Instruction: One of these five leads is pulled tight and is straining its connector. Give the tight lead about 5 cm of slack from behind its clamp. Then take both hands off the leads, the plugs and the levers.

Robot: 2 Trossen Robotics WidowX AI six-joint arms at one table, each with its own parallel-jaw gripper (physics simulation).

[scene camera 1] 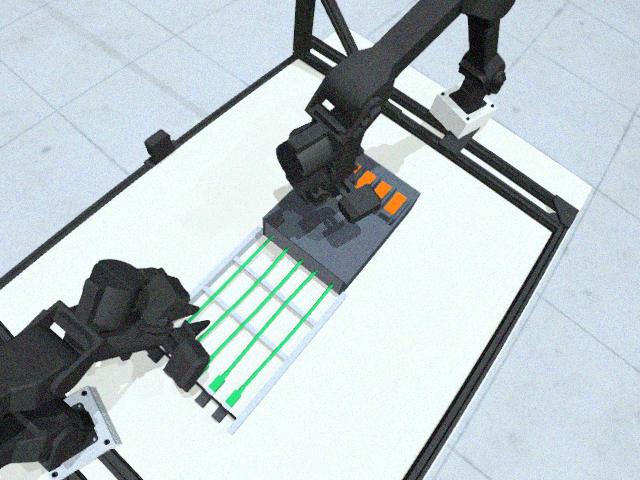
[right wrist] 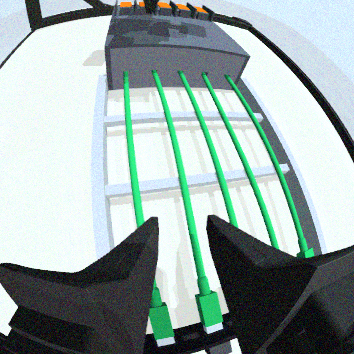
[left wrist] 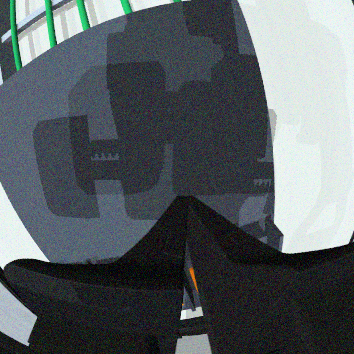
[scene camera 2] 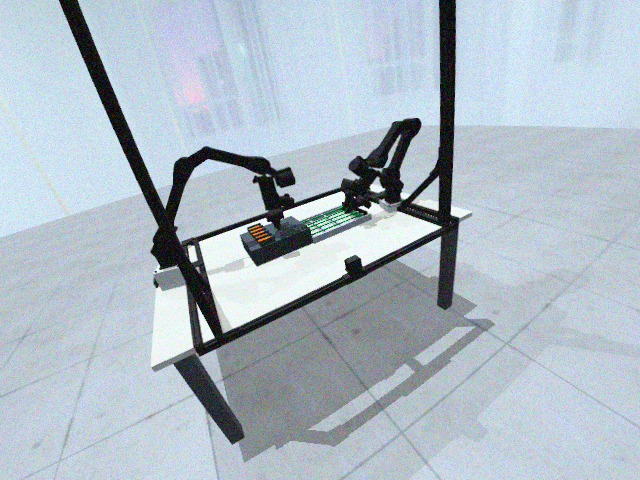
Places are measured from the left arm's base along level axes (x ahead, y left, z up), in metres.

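Pixels of known places: left gripper, fingertip midpoint: (right wrist: pixel 149 12) (left wrist: pixel 183 203) (scene camera 2: pixel 279 229); right gripper, fingertip midpoint: (scene camera 1: pixel 203 316) (right wrist: pixel 182 222) (scene camera 2: pixel 344 211); left arm's base at its link origin: (scene camera 1: pixel 467 100) (scene camera 2: pixel 170 263); right arm's base at its link origin: (scene camera 1: pixel 70 432) (scene camera 2: pixel 393 200).
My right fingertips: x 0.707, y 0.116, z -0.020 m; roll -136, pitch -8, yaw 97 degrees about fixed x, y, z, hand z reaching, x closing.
For each thing: its top centre in the pictures, then the offset to it from my right fingertips. "spot": a spot on its surface instead. Level surfaces: height alone.
- dark clamp box at its top centre: (left wrist: pixel 132 251) (scene camera 1: pixel 347 198) (right wrist: pixel 169 7) (scene camera 2: pixel 272 226) dx -0.312, dy -0.043, dz +0.032 m
- white table at its surface level: dz -0.056 m
- small black block at a spot on its surface: (scene camera 1: pixel 159 144) (scene camera 2: pixel 351 258) spot: dx -0.087, dy -0.354, dz -0.008 m
Several green leads (scene camera 1: pixel 283 339) (right wrist: pixel 132 150) run from the dark clamp box (scene camera 1: pixel 356 258) (scene camera 2: pixel 281 250) (right wrist: pixel 175 65) to green plugs (scene camera 1: pixel 233 397) (right wrist: pixel 209 311). All look nearly straight; I cannot tell which is tight. Orange levers (scene camera 1: pixel 395 203) (scene camera 2: pixel 258 233) sit on the box's far end. My right gripper (scene camera 1: pixel 202 317) (right wrist: pixel 182 222) is partly open over the plug end. In its wrist view the second lead from the left passes between the fingertips, with no visible grip; the fingers hide parts of others. My left gripper (scene camera 2: pixel 278 227) (left wrist: pixel 183 203) is shut and empty above the box.
A pale rail frame (scene camera 1: pixel 268 376) (right wrist: pixel 99 165) with crossbars surrounds the leads. Dark sockets (scene camera 1: pixel 220 414) stand behind the plugs. Black beams (scene camera 1: pixel 496 330) edge the white table (scene camera 1: pixel 439 310). A small black block (scene camera 1: pixel 159 144) (scene camera 2: pixel 353 265) sits at the table's edge.
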